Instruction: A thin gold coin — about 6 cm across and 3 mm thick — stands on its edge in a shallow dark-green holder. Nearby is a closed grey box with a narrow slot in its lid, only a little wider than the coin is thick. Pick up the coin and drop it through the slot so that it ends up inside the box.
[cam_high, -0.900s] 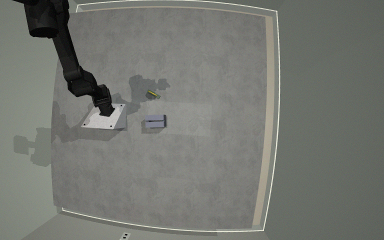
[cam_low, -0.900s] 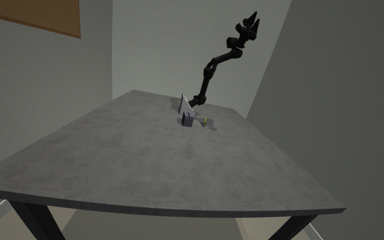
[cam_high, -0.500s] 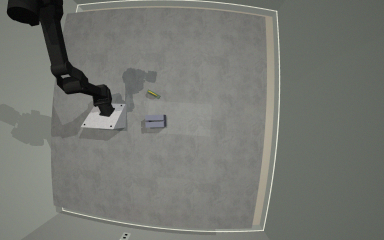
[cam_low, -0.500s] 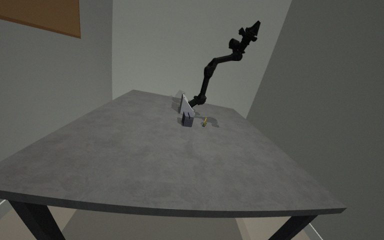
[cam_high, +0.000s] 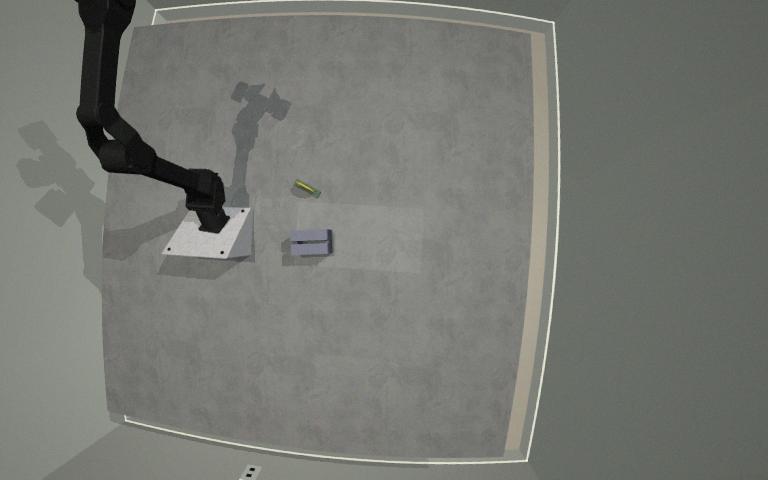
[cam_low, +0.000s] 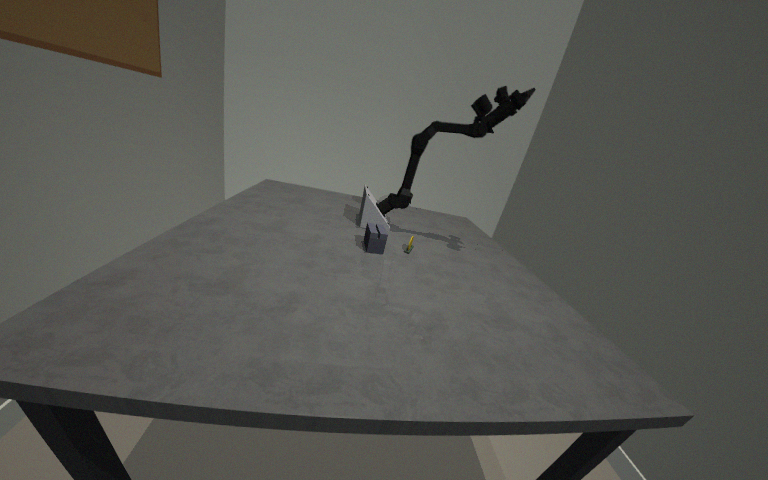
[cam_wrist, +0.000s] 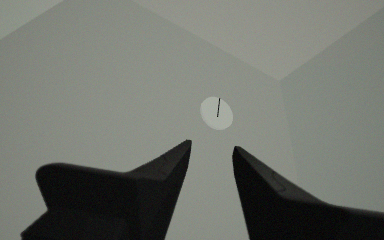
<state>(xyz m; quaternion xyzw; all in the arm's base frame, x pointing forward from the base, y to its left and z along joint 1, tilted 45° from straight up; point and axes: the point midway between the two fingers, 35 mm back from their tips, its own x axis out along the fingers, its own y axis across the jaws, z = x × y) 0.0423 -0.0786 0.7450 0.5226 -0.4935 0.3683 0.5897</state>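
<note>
The gold coin is 650 mm below my gripper tip, 360 mm to the right of it and 230 mm ahead of it.
</note>
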